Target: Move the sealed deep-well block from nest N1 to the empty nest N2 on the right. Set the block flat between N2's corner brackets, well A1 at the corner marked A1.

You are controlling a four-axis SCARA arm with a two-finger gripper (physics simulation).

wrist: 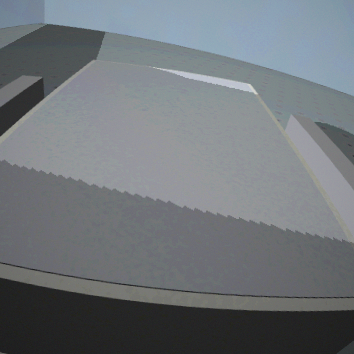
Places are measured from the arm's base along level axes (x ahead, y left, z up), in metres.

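Pixels of known places: gripper, fingertip midpoint: (165,115).
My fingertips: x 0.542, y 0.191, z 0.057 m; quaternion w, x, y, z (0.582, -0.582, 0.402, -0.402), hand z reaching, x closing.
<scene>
For each thing: its top centre in the pictures, then the offset to it from my fingertips. "pt": a spot on its surface instead. Level surfaces: height alone.
- sealed deep-well block at its top centre: (167,115) dx -0.021, dy -0.008, dz +0.009 m
- perforated grey-green deck at its surface level: dz -0.044 m
- dark band at a spot on its surface: (70,47) pt dx +0.253, dy +0.260, dz -0.044 m
The sealed deep-well block (180,145) fills most of the wrist view, its flat grey seal facing up with a pale rim around it. A jagged shadow edge crosses the seal, and a bright patch lies along its far edge. The block's near side is dark. My gripper (165,115) is shut on the block, one finger along its left side and one along its right side. The fingertips are hidden beside the block. The nests, their corner brackets and the A1 mark do not show, so I cannot tell how the block sits relative to a nest.
A perforated grey-green deck (210,62) stretches behind the block to a curved far edge. A dark band (70,47) crosses it at the upper left, and a dark shadow lies on it beyond the right finger. A plain blue background is above.
</scene>
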